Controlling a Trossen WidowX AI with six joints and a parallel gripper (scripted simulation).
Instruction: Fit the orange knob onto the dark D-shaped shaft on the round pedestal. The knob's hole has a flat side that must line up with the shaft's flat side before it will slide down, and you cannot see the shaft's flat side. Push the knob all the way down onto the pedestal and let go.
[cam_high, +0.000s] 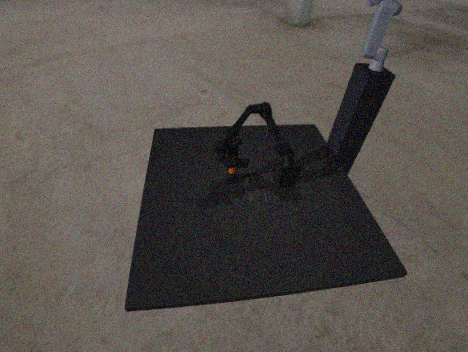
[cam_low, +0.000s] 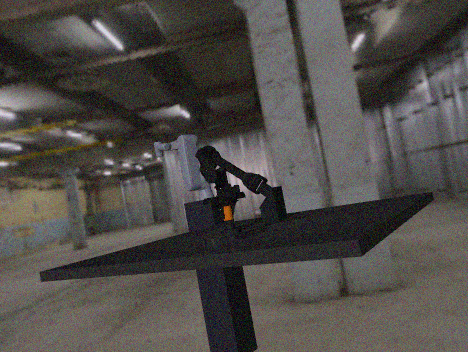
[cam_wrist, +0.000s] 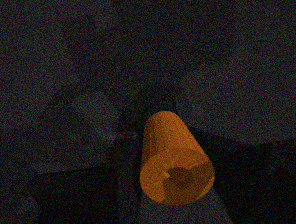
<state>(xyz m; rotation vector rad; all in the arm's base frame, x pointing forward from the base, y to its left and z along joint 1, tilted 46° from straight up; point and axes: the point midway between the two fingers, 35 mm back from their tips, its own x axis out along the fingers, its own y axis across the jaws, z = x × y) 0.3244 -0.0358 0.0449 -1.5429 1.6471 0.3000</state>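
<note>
Now: the orange knob 20 mm above my gripper tip. Round my gripper tip: round dark pedestal 40 mm below.
</note>
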